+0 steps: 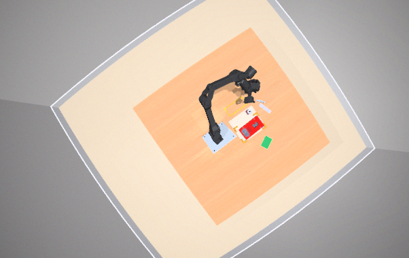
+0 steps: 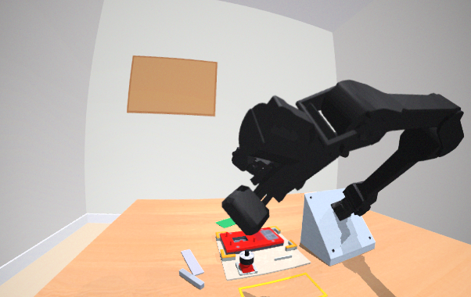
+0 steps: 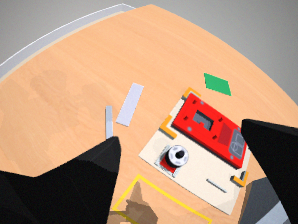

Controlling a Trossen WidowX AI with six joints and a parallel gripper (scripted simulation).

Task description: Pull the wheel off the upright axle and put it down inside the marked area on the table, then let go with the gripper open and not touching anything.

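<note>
The upright axle lies 5 cm behind my gripper tip, 6 cm to the right of it and 18 cm below it. Round my gripper tip: wheel 4 cm behind, 7 cm to the right, 18 cm below.
</note>
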